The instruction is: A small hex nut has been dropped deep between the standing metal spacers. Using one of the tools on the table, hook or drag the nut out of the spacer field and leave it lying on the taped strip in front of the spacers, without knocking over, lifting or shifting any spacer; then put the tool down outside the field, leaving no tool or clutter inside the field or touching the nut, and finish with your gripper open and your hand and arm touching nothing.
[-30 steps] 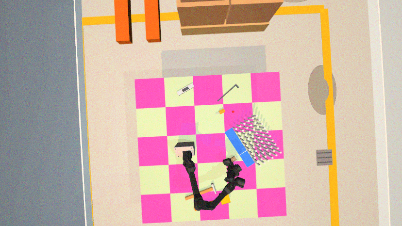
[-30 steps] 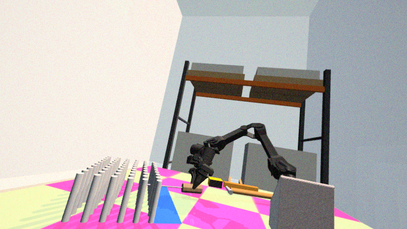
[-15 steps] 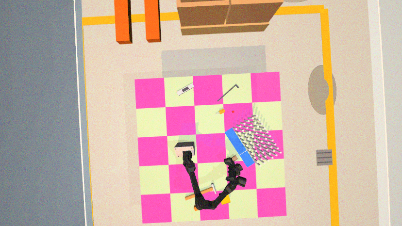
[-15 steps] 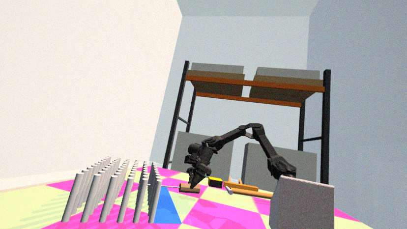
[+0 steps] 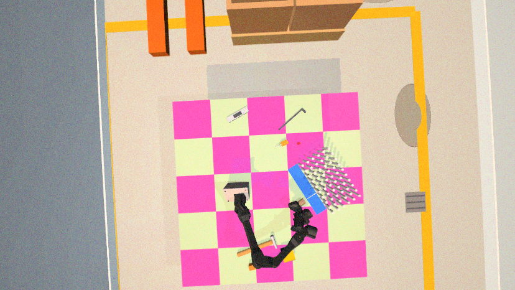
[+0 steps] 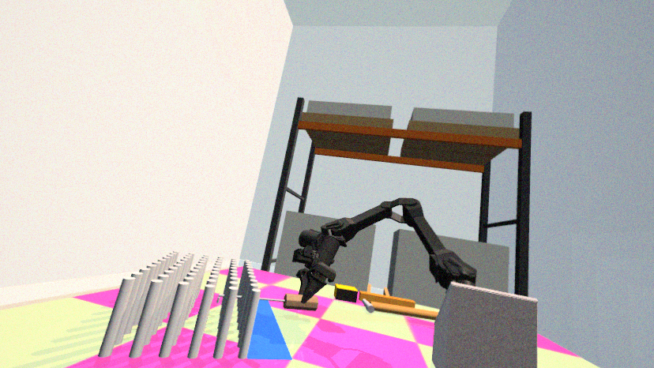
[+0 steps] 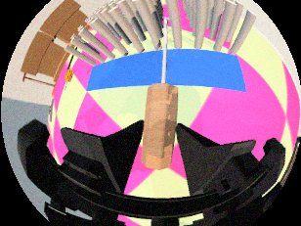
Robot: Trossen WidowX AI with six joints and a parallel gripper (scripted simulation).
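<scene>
The blue taped strip is 8 cm to the left of my gripper tip, 8 cm ahead of it and 4 cm below it. The rest, counted from my gripper tip: orange-handled tool: 42 cm to the left, 5 cm behind, 2 cm below; then grey block: 66 cm to the left, 33 cm behind, 2 cm below; then red piece: 41 cm to the left, 6 cm ahead, 3 cm below.
</scene>
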